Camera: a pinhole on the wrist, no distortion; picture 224 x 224 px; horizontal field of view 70.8 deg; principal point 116.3 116.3 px. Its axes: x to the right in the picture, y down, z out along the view. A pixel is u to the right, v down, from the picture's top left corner.
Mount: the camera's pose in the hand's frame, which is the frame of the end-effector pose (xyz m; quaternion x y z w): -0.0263 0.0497 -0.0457 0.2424 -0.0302 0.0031 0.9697
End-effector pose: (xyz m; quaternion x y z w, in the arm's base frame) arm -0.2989 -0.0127 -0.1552 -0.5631 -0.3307 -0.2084 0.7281
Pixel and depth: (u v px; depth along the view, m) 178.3 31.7 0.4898
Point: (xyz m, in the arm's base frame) -0.5469 0.1437 0.2705
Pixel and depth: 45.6 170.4 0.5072
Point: -0.6357 0.4076 -0.2683
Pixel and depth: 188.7 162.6 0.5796
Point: -0.3471 0.5175 0.1237
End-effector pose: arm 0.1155 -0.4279 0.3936 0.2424 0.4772 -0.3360 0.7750
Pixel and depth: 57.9 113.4 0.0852
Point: 0.1173 -0.4228 0.4620
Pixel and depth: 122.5 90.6 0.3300
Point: 0.1176 -0.6729 0.5073
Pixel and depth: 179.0 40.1 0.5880
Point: 0.0152 -1.0404 0.3557
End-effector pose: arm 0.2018 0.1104 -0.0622 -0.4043 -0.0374 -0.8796 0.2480
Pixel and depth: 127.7 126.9 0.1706
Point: 0.2821 0.1675 -0.0027
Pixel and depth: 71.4 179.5 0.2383
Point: 0.4146 0.1898 -0.0078
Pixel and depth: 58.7 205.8 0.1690
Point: 0.3825 0.1408 -0.0455
